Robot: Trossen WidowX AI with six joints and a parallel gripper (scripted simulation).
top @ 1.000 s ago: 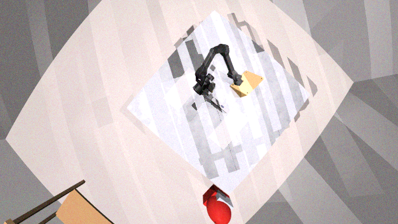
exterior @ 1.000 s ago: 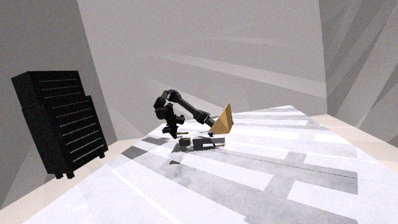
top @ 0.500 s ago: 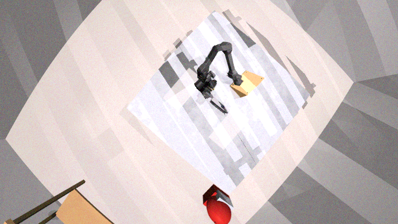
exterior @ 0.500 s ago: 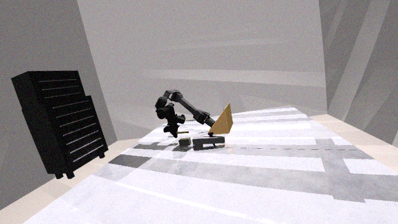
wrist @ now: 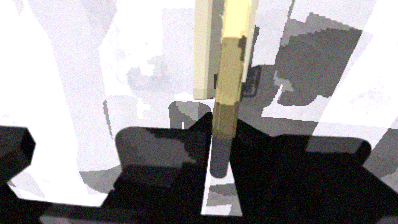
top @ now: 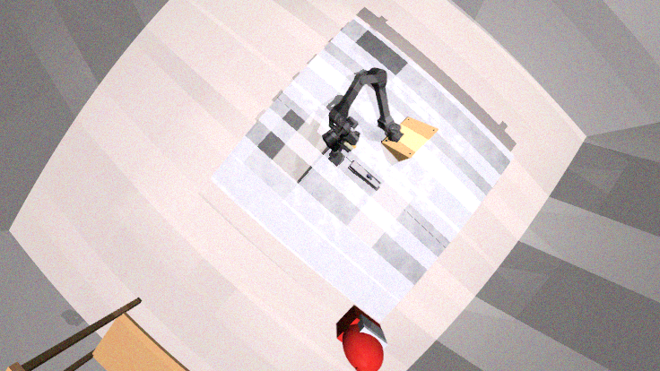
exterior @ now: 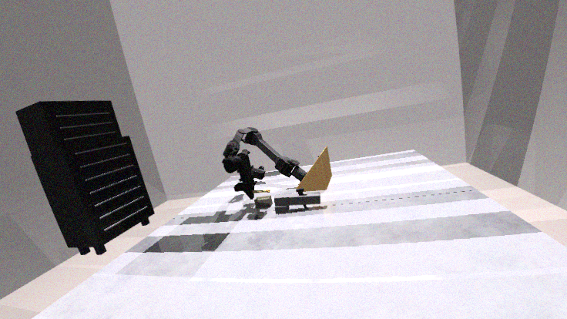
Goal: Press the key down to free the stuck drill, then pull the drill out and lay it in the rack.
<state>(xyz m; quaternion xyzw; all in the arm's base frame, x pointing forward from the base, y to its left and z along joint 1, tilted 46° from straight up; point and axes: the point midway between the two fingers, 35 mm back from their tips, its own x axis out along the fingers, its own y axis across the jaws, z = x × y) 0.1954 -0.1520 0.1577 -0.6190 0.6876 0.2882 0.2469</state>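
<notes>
My gripper tip is now 5 cm to the right of the olive block and 2 cm above it. From my gripper tip the other things lie so: dark key 7 cm ahead, 24 cm to the left, 1 cm above; then drill 4 cm to the left, 3 cm above.
</notes>
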